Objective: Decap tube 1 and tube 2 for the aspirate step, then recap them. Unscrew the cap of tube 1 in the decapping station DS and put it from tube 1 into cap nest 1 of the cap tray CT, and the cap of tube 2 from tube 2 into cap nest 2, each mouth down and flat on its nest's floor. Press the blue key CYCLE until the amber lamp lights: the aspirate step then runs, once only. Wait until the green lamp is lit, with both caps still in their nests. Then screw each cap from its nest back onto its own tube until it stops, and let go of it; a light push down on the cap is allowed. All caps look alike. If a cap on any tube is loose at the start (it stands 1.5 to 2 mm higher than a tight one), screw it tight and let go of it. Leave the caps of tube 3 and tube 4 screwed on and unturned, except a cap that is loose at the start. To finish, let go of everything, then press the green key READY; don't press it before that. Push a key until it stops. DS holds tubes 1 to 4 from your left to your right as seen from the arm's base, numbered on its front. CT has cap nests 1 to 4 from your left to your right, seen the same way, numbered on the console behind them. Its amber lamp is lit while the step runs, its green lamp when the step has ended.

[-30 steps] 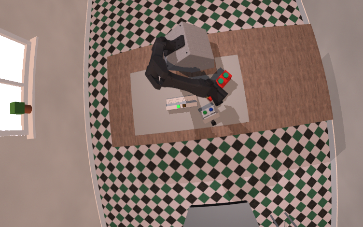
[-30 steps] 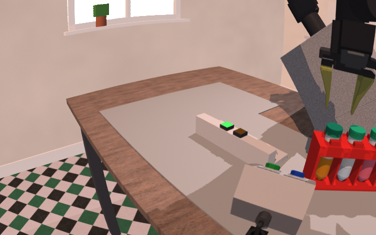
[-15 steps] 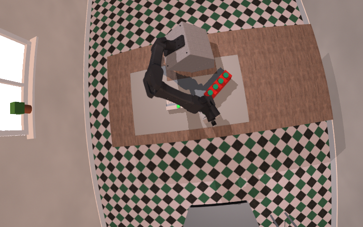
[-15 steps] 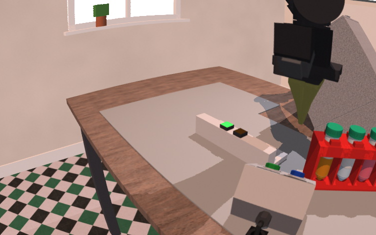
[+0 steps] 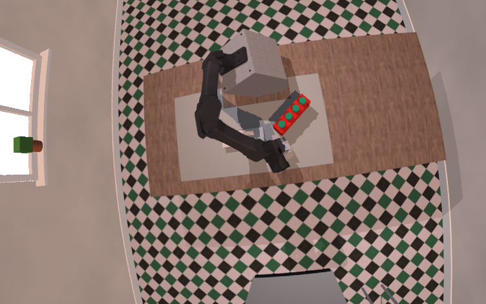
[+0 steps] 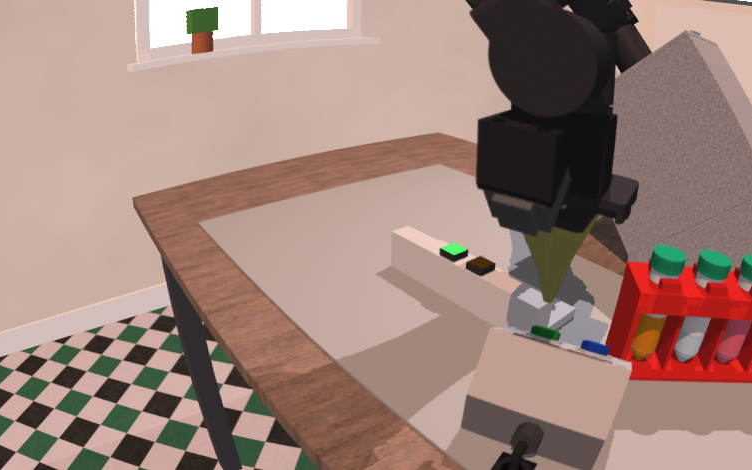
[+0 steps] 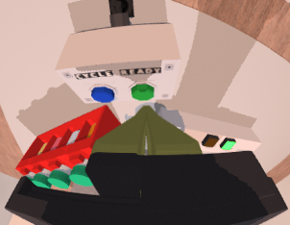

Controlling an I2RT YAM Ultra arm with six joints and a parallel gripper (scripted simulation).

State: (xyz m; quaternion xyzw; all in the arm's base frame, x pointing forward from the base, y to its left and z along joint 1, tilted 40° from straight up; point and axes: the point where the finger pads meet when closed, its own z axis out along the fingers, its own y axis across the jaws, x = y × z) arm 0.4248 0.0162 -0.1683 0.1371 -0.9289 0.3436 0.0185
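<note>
My gripper is now 40 mm above the green key. From my hand the other things lie so: key box (10 mm ahead, 30 mm to the left, 50 mm below); then blue key (10 mm behind, 50 mm to the left, 40 mm below).
</note>
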